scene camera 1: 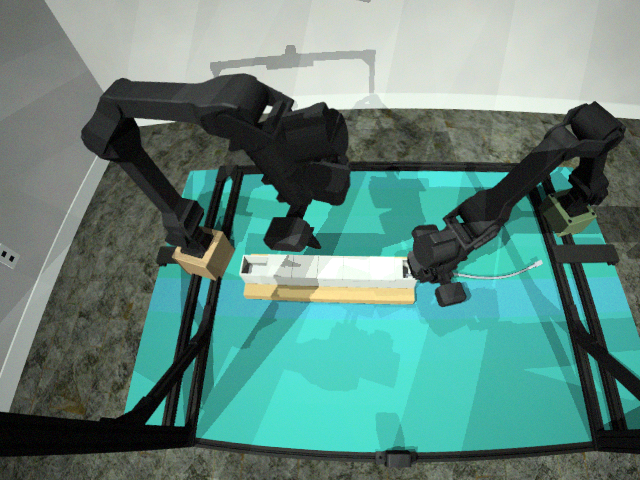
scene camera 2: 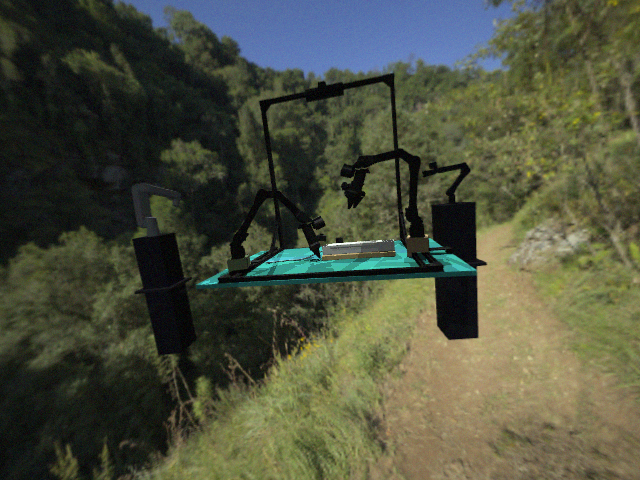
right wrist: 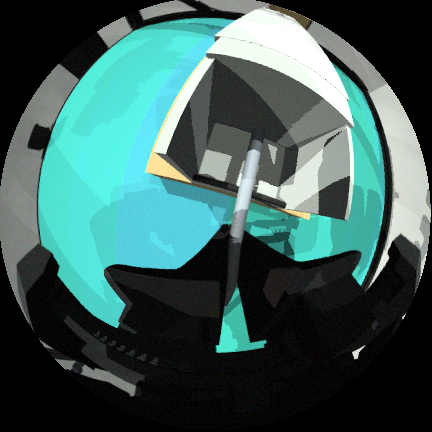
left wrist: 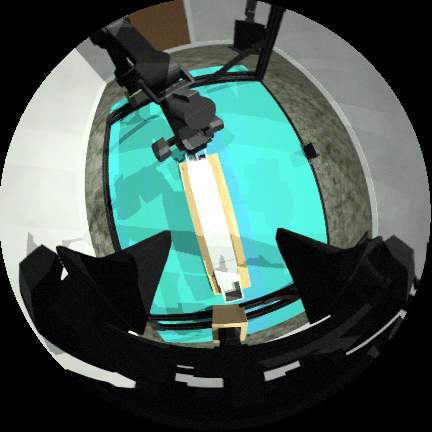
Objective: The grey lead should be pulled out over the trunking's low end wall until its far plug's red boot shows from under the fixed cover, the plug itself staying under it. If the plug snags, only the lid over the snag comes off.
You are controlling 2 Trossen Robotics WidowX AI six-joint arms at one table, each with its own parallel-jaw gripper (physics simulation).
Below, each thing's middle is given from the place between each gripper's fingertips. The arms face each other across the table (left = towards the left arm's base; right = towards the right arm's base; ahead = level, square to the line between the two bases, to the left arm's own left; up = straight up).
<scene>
The trunking (scene camera 1: 254,267) is 2 cm ahead of my left hand, 1 cm to the left of it and 23 cm below it. The rest, counted from my left hand: grey lead (right wrist: 249,170) 27 cm to the right, 24 cm below.
I see my right gripper 6 cm to the left of the grey lead, 2 cm below it and 1 cm short of it. The rest, counted from my right hand: trunking: 22 cm to the left, 4 cm above, 3 cm ahead.
</scene>
